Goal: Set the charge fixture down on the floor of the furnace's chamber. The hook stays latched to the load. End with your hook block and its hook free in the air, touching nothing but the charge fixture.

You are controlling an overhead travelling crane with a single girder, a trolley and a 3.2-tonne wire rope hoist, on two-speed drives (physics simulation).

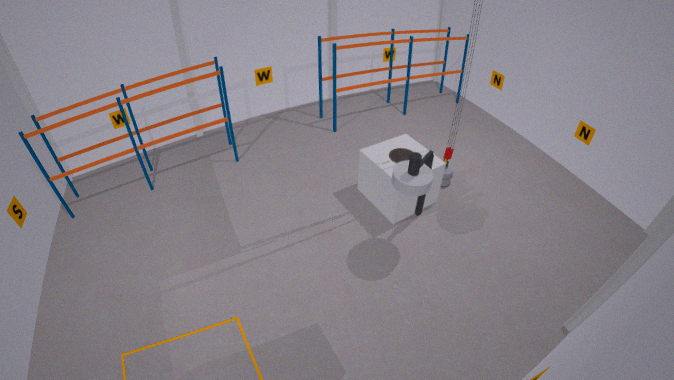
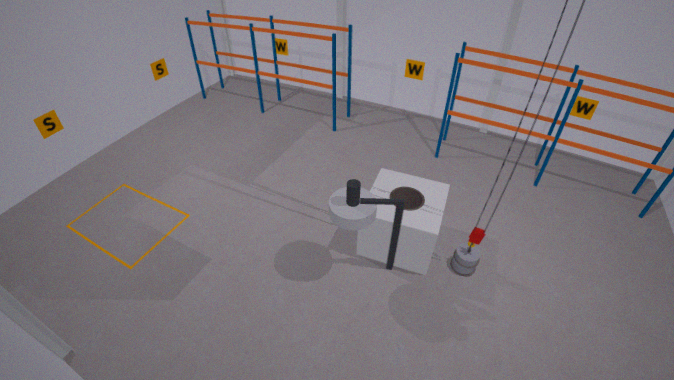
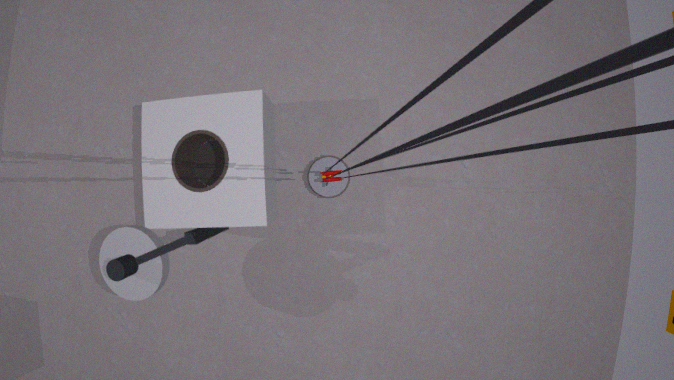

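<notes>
The charge fixture point(image 1: 445, 179) point(image 2: 465, 263) point(image 3: 327, 191) is a grey, round, tiered piece. It stands upright, low at the floor beside the furnace, on the side toward the N wall; whether its base touches the floor I cannot tell. My hook point(image 1: 447, 163) point(image 2: 470, 246) point(image 3: 326, 176) is latched to its top, under the red hook block point(image 1: 448, 153) point(image 2: 477, 235). The furnace point(image 1: 377, 180) point(image 2: 420, 247) point(image 3: 240, 110) is a white box with a round dark opening point(image 1: 400, 154) point(image 2: 407, 198) point(image 3: 200, 160) in its top. The chamber floor is too dark to make out.
The round grey lid point(image 1: 404, 185) point(image 2: 352, 218) point(image 3: 145, 282) hangs swung aside off the furnace's corner, on a dark arm and post point(image 2: 395, 240). Blue and orange racks point(image 1: 334, 90) point(image 2: 334, 85) stand along the W wall. A yellow outline point(image 1: 180, 336) point(image 2: 156, 200) marks the floor.
</notes>
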